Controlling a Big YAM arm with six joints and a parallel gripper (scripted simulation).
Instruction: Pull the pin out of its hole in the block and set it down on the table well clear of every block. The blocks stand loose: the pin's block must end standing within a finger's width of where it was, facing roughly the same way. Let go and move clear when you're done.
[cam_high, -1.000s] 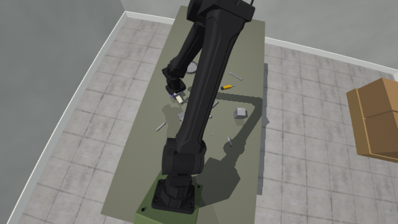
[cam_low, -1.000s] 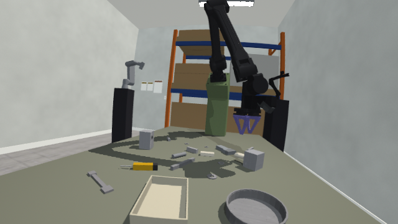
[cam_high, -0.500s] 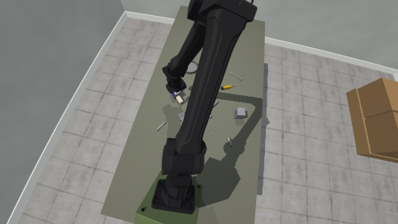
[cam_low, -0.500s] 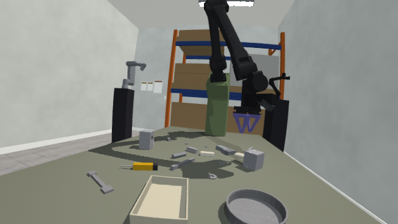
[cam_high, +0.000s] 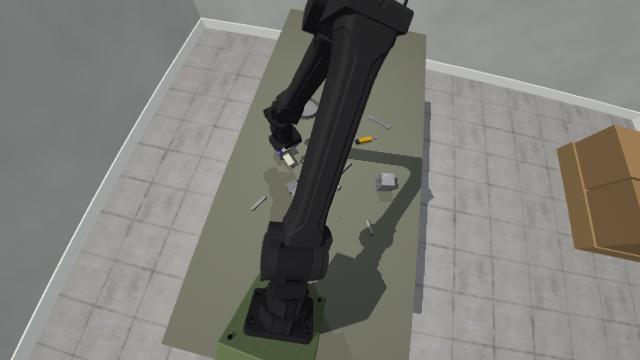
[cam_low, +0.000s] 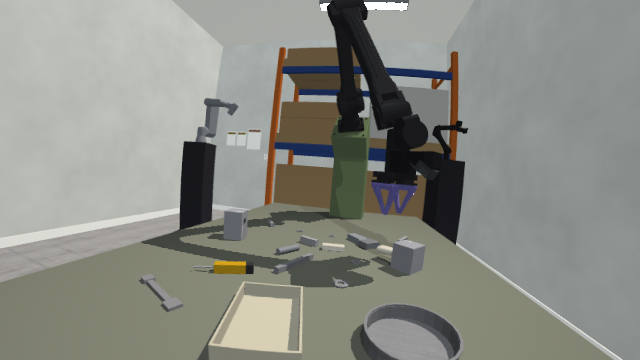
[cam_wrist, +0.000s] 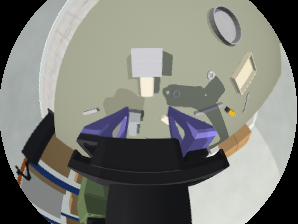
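Right now my hand is 1 cm short of the cream pin, 1 cm to the right of it and 10 cm above it. From my hand the other things lie so: cream tray (27 cm ahead, 24 cm to the right, 12 cm below); then cream piece (7 cm behind, 13 cm to the right, 12 cm below); then round grey dish (30 cm ahead, 6 cm to the right, 12 cm below).
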